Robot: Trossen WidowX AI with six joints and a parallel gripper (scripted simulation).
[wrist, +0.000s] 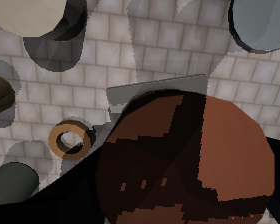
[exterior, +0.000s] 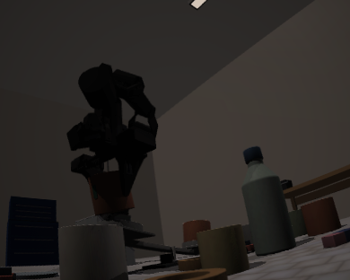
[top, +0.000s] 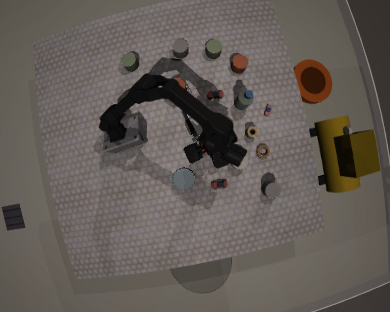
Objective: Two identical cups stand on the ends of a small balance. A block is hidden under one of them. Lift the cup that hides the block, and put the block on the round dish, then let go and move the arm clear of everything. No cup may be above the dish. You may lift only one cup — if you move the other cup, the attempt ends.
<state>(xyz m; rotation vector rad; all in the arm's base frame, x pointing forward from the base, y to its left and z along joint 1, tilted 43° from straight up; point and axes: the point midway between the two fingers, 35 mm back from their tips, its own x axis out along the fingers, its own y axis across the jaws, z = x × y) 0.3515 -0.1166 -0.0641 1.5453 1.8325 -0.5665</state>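
Right now my gripper tip is 13 cm past the pale blue round dish, 13 cm above it and 12 cm to the left of it. Round my gripper tip: bottle (20 cm ahead, 16 cm to the left, 2 cm below); then cream cylinder (12 cm ahead, 9 cm below, 7 cm to the right); then orange cup (2 cm to the right, 1 cm above).
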